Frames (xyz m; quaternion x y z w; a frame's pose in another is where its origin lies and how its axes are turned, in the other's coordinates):
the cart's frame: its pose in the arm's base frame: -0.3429 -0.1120 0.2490 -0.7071 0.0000 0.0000 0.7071
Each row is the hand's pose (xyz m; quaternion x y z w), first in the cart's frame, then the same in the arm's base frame.
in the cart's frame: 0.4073 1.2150 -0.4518 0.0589 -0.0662 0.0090 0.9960
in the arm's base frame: 0.0644 -0.5638 -0.9660 -0.6626 -0.0404 0.0532 0.7459
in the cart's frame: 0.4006 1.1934 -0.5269 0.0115 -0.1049 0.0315 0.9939
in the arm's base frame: 0.0577 -0.6389 -0.9444 -0.6947 -0.0519 0.0965 0.7109
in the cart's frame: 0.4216 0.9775 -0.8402 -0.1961 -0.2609 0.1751 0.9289
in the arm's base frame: 0.0787 -0.9522 -0.7285 -0.7955 -0.0607 0.3083 0.5182
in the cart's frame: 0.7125 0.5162 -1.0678 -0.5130 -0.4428 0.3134 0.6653
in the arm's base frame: 0.3696 -1.1798 -0.2672 -0.8331 -0.0915 0.5347 0.1077
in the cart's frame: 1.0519 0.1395 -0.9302 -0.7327 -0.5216 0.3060 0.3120
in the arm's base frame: 0.7090 -1.0422 0.1095 0.7388 0.1525 -0.5852 0.2975
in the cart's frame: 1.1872 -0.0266 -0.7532 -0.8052 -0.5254 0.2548 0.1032
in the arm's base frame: 0.8443 -0.8652 0.2756 0.6423 0.1913 -0.5517 0.4964
